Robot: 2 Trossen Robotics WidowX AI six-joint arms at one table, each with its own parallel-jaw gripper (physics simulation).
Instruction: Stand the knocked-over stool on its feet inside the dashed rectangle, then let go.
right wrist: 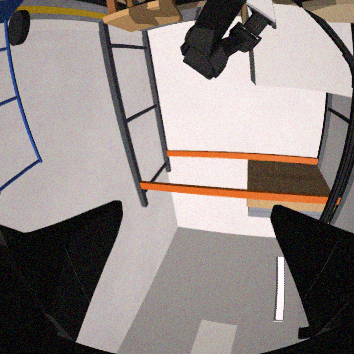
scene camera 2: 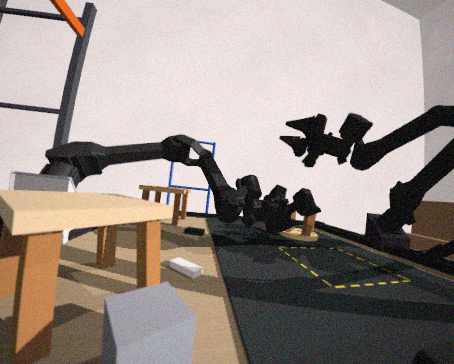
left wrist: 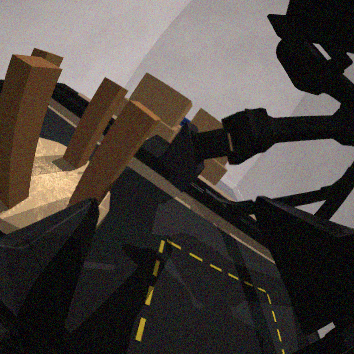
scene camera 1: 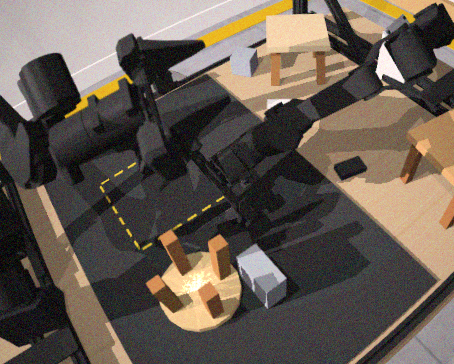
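Where they show: left gripper, between the fingertips: [scene camera 2: 309, 216] [left wrist: 178, 205] [scene camera 1: 176, 212]; right gripper, between the fingertips: [right wrist: 199, 211] [scene camera 2: 282, 130] [scene camera 1: 216, 68]; left arm's base, origin of its link: [right wrist: 261, 16] [scene camera 2: 51, 190]; right arm's base, origin of its link: [scene camera 2: 387, 225] [left wrist: 196, 146] [scene camera 1: 17, 303].
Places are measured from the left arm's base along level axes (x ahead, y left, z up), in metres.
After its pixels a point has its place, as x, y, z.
Note:
The round wooden stool [scene camera 1: 192, 291] {0.708, 0.010, -0.080} [scene camera 2: 300, 233] {0.673, -0.022, -0.077} [left wrist: 50, 186] {0.686, 0.003, -0.080} lies upside down, its seat flat on the dark mat and its legs pointing up. It is outside the yellow dashed rectangle [scene camera 1: 142, 248] [scene camera 2: 340, 286] [left wrist: 141, 330], below it in scene camera 1. My left gripper [left wrist: 178, 205] {0.641, -0.077, -0.012} is open and empty, low over the mat by the rectangle; the stool is past its left finger in the left wrist view. In scene camera 1 its dark fingers blend into the mat. My right gripper [scene camera 1: 216, 73] {0.563, -0.013, 0.250} [scene camera 2: 284, 130] {0.563, -0.013, 0.250} [right wrist: 199, 211] {0.563, -0.013, 0.250} is open and empty, high up, away from the stool.
A grey box [scene camera 1: 262, 276] {0.633, 0.095, -0.026} stands right beside the stool. A square stool [scene camera 1: 297, 32] {0.151, -0.201, 0.015} [scene camera 2: 85, 206] {0.159, -0.269, 0.015}, another wooden stool [scene camera 1: 436, 137] {0.275, 0.184, 0.026} [scene camera 2: 165, 189] {0.241, 0.159, 0.020}, a blue-grey block [scene camera 1: 244, 61] {0.239, -0.292, -0.053} [scene camera 2: 147, 325] {0.219, -0.331, -0.049}, a black block [scene camera 1: 350, 167] {0.338, 0.064, -0.086} [scene camera 2: 194, 231] {0.330, 0.046, -0.089} and a white block [scene camera 2: 186, 267] {0.273, -0.173, -0.088} stand off the mat.

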